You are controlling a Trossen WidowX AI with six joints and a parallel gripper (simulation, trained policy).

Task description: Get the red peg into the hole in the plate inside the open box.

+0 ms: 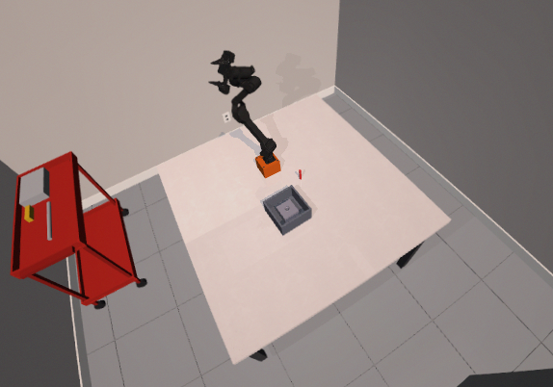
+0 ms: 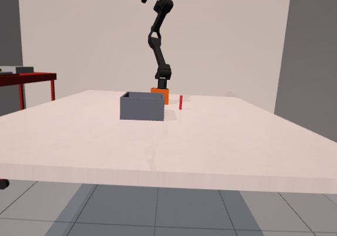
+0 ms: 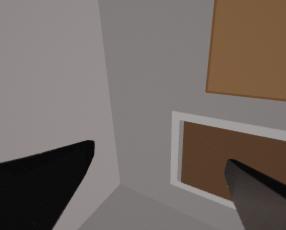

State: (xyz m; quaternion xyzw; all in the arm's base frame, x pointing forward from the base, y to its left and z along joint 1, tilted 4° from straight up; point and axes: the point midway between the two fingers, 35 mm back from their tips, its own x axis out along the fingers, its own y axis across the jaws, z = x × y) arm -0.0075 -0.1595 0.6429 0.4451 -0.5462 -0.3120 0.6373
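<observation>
The red peg lies 710 mm below my gripper tip, 300 mm to the left of it and 210 mm ahead of it. Round my gripper tip: grey box: 720 mm below, 380 mm ahead, 120 mm to the left; plate: 710 mm below, 380 mm ahead, 120 mm to the left.
</observation>
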